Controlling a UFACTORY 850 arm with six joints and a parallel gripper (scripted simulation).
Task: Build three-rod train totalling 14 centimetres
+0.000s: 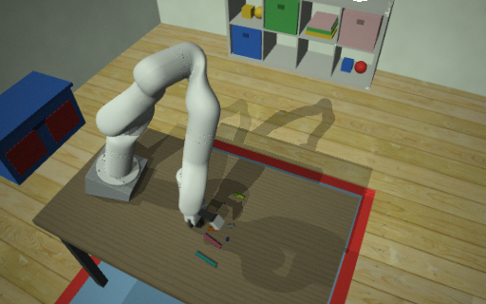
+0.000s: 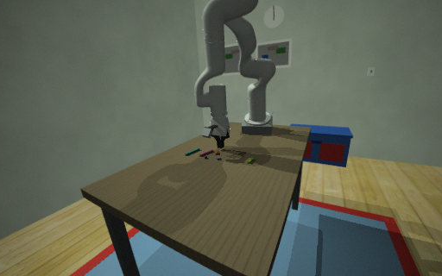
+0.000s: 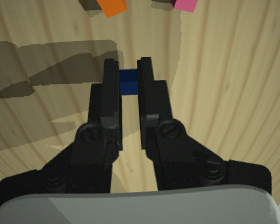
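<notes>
My hand is 60 mm short of the orange rod and 30 mm above it. Round my hand: pink rod: 70 mm ahead, 50 mm to the right, 30 mm below; turquoise rod: 70 mm ahead, 140 mm to the right, 30 mm below; grey rod: 120 mm ahead, 30 mm to the left, 30 mm below.
</notes>
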